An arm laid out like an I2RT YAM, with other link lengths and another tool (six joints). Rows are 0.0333 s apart.
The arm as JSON. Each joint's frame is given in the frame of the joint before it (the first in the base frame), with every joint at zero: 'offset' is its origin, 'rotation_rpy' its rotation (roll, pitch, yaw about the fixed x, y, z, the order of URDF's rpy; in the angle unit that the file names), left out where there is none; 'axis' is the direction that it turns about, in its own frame. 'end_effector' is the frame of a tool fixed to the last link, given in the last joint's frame.
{
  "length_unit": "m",
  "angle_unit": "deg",
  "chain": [
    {
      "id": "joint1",
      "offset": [
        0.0,
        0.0,
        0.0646
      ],
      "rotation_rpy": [
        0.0,
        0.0,
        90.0
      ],
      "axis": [
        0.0,
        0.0,
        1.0
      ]
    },
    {
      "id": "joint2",
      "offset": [
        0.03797,
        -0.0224,
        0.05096
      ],
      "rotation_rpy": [
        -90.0,
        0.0,
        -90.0
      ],
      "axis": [
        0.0,
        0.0,
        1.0
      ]
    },
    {
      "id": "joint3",
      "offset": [
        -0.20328,
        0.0,
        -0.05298
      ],
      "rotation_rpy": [
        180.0,
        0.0,
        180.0
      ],
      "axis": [
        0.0,
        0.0,
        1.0
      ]
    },
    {
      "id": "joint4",
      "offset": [
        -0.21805,
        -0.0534,
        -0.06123
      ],
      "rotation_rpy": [
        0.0,
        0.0,
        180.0
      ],
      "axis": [
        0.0,
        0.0,
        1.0
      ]
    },
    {
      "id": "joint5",
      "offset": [
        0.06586,
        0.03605,
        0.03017
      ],
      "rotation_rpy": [
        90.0,
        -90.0,
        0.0
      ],
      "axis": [
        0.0,
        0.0,
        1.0
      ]
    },
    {
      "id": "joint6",
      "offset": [
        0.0,
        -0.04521,
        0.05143
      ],
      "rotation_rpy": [
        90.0,
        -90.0,
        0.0
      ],
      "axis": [
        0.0,
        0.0,
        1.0
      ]
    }
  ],
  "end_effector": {
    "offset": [
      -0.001,
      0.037,
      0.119
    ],
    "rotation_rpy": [
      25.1,
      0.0,
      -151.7
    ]
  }
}
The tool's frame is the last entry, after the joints.
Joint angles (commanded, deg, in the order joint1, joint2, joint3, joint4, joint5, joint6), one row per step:
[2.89, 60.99, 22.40, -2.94, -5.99, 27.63]
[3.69, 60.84, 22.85, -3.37, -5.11, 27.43]
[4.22, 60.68, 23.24, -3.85, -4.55, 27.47]
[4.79, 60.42, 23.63, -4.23, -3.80, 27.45]
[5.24, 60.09, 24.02, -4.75, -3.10, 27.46]
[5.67, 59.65, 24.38, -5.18, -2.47, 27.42]
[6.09, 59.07, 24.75, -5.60, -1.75, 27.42]
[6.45, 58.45, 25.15, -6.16, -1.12, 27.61]
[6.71, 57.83, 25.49, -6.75, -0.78, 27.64]
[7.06, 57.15, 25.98, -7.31, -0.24, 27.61]
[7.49, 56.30, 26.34, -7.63, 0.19, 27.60]
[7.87, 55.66, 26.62, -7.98, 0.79, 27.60]
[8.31, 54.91, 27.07, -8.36, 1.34, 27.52]
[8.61, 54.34, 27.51, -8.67, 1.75, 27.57]
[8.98, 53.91, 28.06, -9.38, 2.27, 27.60]
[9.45, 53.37, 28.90, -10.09, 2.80, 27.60]
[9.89, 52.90, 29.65, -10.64, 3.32, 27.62]
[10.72, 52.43, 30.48, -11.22, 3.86, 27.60]
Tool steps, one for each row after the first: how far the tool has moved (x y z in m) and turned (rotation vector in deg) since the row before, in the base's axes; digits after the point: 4 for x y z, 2 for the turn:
[0.0004, 0.0018, 0.0018, -0.72, -0.23, 0.27]
[0.0003, 0.0012, 0.0016, -0.33, -0.09, 0.08]
[0.0007, 0.0009, 0.0023, -0.49, -0.31, 0.02]
[0.0005, 0.0004, 0.0023, -0.43, -0.24, -0.09]
[0.0006, 0.0006, 0.0029, -0.40, -0.41, -0.02]
[0.0009, 0.0003, 0.0037, -0.41, -0.57, -0.13]
[0.0007, 0.0001, 0.0039, -0.20, -0.48, -0.25]
[0.0002, 0.0004, 0.0034, -0.15, -0.39, -0.02]
[0.0008, 0.0004, 0.0048, -0.29, -0.65, -0.05]
[0.0007, 0.0012, 0.0056, -0.16, -0.92, 0.10]
[0.0004, 0.0004, 0.0038, -0.28, -0.61, -0.10]
[0.0007, 0.0009, 0.0055, -0.27, -0.87, 0.05]
[0.0008, 0.0006, 0.0049, -0.09, -0.72, -0.06]
[0.0001, 0.0005, 0.0036, -0.23, -0.31, -0.07]
[0.0007, 0.0012, 0.0063, -0.19, -0.71, 0.04]
[0.0007, 0.0010, 0.0059, -0.16, -0.71, 0.00]
[0.0001, 0.0031, 0.0063, -0.18, -0.76, 0.39]

